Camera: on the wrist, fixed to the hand. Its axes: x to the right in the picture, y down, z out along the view.
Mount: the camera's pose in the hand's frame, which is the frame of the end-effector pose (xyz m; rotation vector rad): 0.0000 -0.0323 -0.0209 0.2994 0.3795 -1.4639
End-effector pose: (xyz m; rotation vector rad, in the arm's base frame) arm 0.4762 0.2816 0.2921 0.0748 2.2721 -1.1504
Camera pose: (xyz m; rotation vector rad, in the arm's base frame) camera 0.4566 0.2771 0.3249 1.1867 -1.7151 1.6925
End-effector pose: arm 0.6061 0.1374 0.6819 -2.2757 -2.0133 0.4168
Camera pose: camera 0.5802 0.1444 0.7095 -0.3039 -2.4497 0.0898
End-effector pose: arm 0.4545 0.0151 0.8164 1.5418 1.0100 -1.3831
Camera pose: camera 0.4315 0.0459 0.8160 -0.8911 -1.8980 1.6893
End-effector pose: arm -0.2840 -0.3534 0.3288 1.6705 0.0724 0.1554
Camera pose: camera -0.2856 -0.3294 0.2988 1.4758 1.5969 -0.6763
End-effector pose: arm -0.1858 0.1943 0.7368 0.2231 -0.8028 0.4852
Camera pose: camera -0.1565 0.1740 0.7223 0.8709 -0.0473 -0.7356
